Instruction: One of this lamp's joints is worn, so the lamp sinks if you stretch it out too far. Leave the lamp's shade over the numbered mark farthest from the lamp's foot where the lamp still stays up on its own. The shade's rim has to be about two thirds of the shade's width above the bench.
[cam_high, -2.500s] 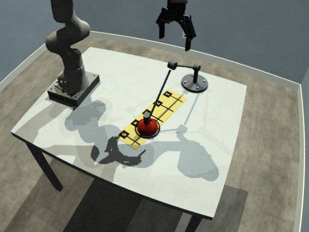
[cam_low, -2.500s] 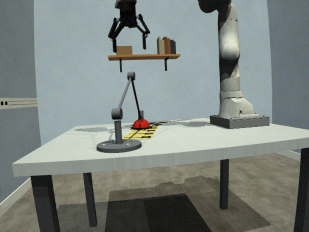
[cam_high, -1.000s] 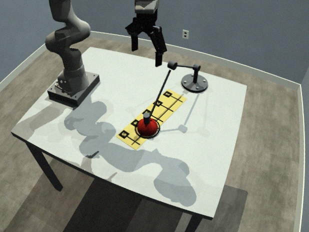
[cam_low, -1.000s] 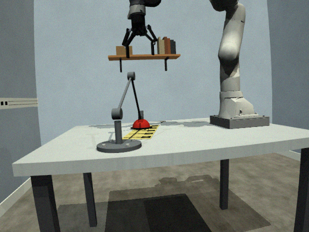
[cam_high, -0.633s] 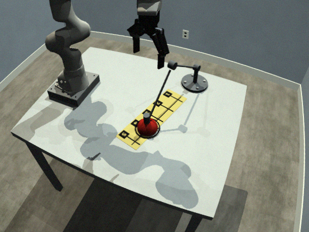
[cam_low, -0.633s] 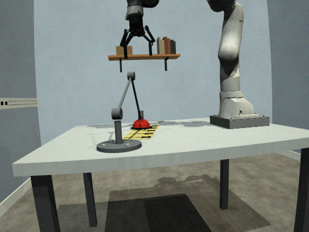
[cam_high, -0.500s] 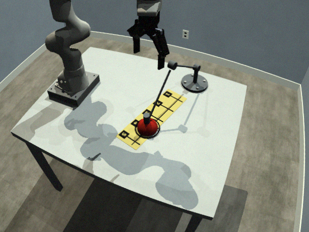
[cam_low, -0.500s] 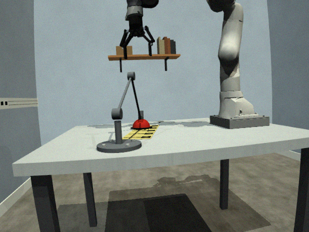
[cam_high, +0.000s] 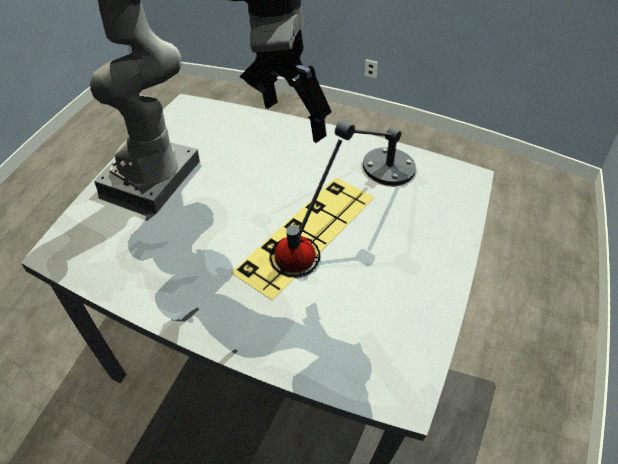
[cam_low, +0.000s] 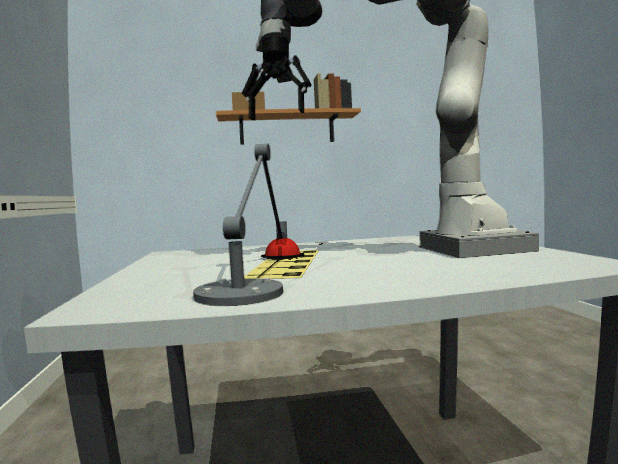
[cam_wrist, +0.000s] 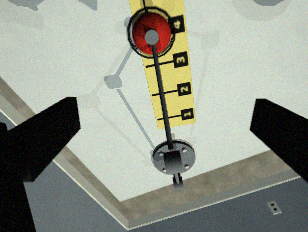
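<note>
Now: the yellow numbered strip 410 mm below my hand, 80 mm to the left of it and 10 mm behind it. Also, from my hand: round grey foot (420 mm to the left, 380 mm below, 110 mm ahead).
</note>
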